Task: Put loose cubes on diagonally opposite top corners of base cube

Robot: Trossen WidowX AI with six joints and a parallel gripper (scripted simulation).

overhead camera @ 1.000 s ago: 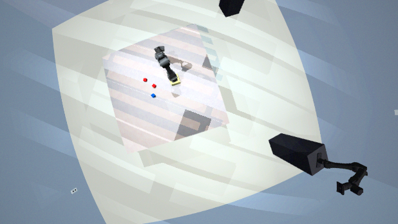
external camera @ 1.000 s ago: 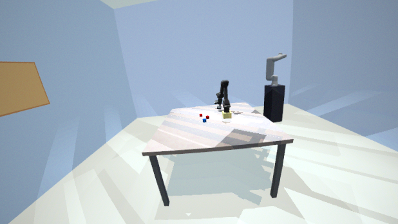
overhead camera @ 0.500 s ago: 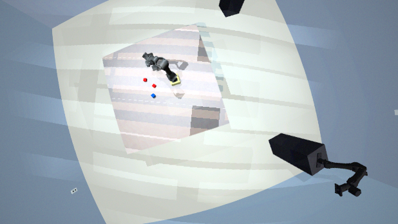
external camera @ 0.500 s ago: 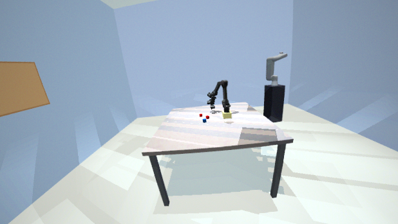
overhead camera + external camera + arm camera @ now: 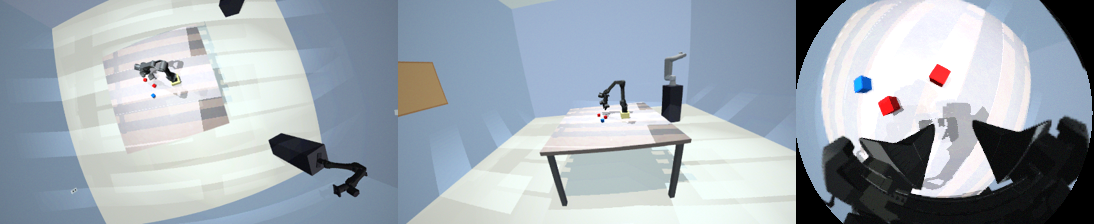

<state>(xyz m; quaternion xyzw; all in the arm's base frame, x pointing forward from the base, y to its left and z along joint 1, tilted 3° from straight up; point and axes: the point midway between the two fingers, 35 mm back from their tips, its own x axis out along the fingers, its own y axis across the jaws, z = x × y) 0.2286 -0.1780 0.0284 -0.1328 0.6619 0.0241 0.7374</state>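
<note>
My gripper tip is 240 mm to the right of the blue base cube, 60 mm short of it and 60 mm above it. The rest, counted from my gripper tip: red cube 90 mm ahead, 60 mm below, 20 mm to the left.
</note>
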